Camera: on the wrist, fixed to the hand. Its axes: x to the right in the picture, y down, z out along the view.
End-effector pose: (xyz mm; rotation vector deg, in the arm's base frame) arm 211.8 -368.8 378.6 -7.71 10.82 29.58
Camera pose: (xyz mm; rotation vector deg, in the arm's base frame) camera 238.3 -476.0 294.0 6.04 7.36 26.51
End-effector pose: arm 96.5 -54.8 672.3 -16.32 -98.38 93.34
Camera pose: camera 197.5 -3.3 753.0 -3.11 -91.63 104.22
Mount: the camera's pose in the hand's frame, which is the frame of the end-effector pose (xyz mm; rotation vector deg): -10.5 -98.9 -97.3 12.56 -6.64 -2.07
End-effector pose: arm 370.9 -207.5 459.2 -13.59 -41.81 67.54
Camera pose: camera 504.8 -236.2 434.4 1.57 -39.89 70.75
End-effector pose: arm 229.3 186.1 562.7 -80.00 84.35 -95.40
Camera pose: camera 168.7 262.2 662.2 -79.05 66.97 -96.30
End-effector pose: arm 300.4 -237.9 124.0 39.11 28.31 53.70
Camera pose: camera 287.0 -257.2 -13.1 52.61 29.16 46.48
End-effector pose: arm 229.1 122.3 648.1 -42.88 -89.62 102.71
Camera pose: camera 319.7 184.4 733.5 -29.66 -80.97 112.95
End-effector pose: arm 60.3 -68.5 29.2 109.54 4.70 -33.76
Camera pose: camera 54.3 60.9 -21.6 119.53 -1.36 -43.43
